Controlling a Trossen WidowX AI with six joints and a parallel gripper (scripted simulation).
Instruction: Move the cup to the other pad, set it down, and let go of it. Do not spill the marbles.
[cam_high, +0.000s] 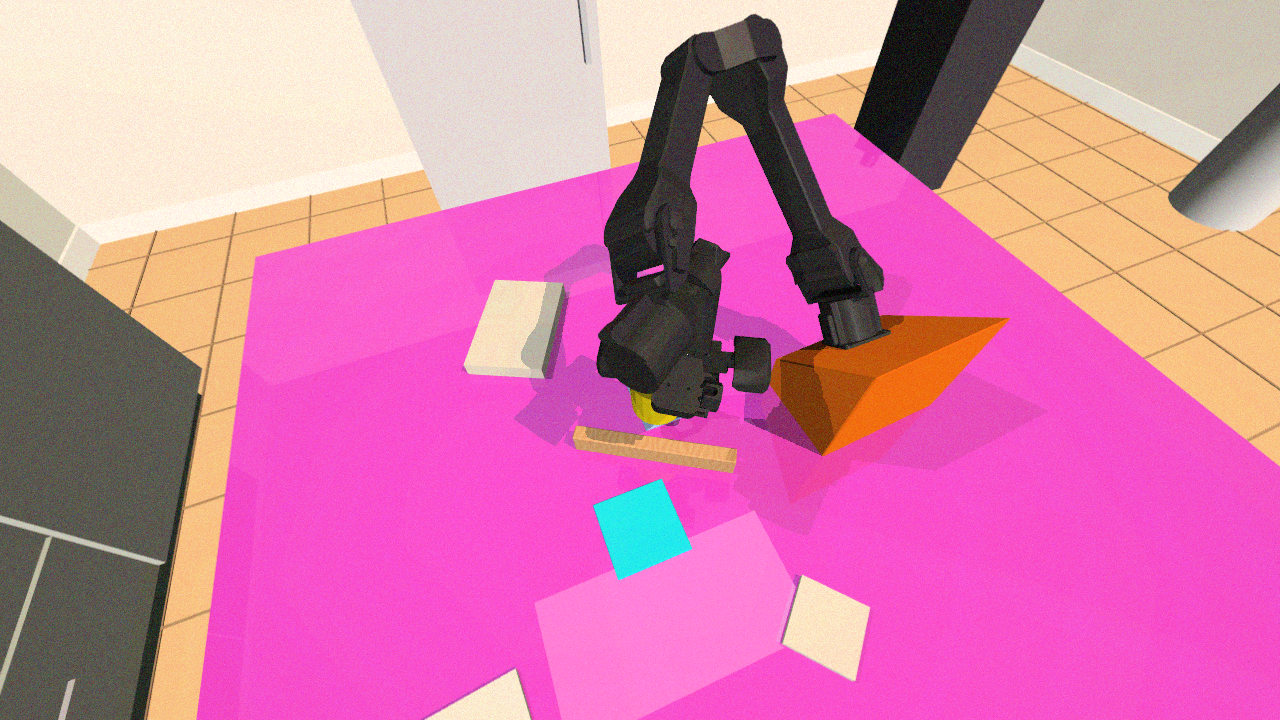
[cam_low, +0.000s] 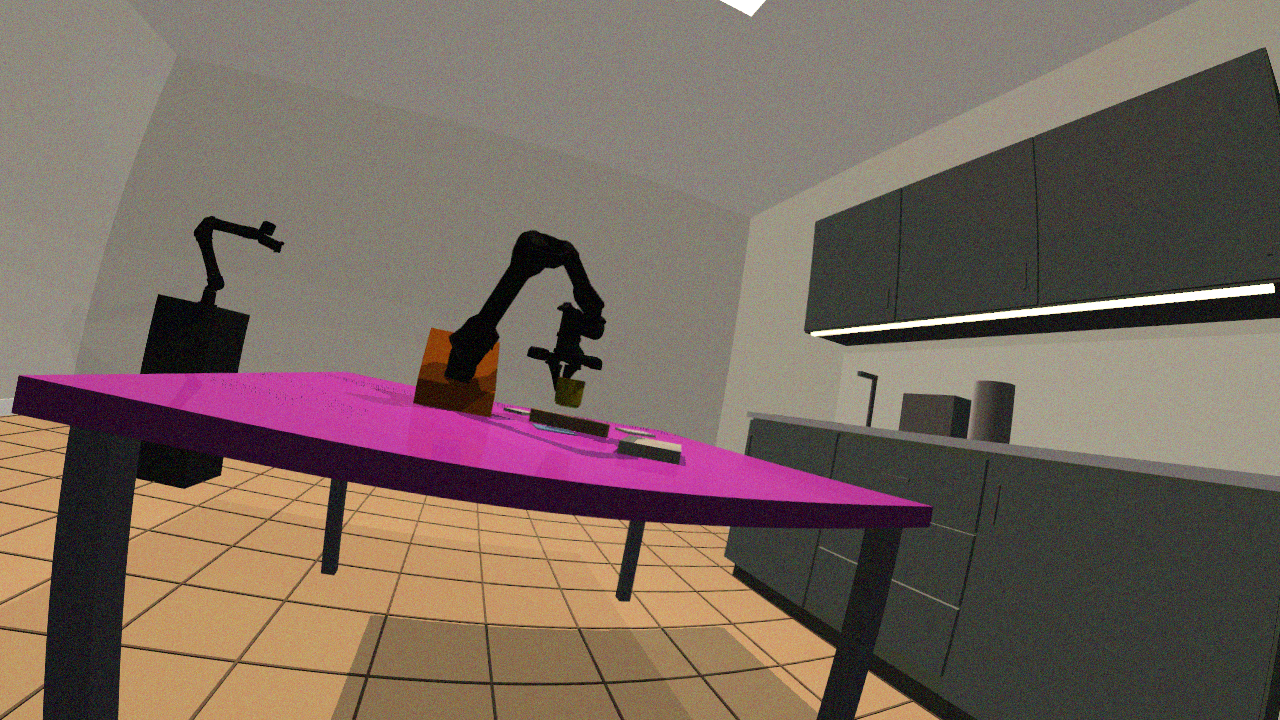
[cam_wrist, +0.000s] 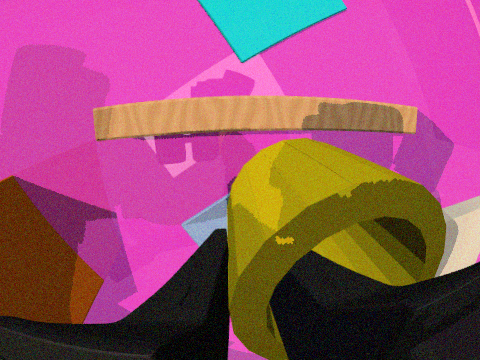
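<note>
Now: the cyan pad 110 mm to the left of my gripper tip, 100 mm below it and 90 mm ahead of it. Also, from my gripper tip: pale blue pad (100 mm below, 60 mm to the right); then wooden bar (80 mm below, 40 mm ahead, 20 mm to the left); then yellow cup (20 mm ahead, 10 mm to the right).
</note>
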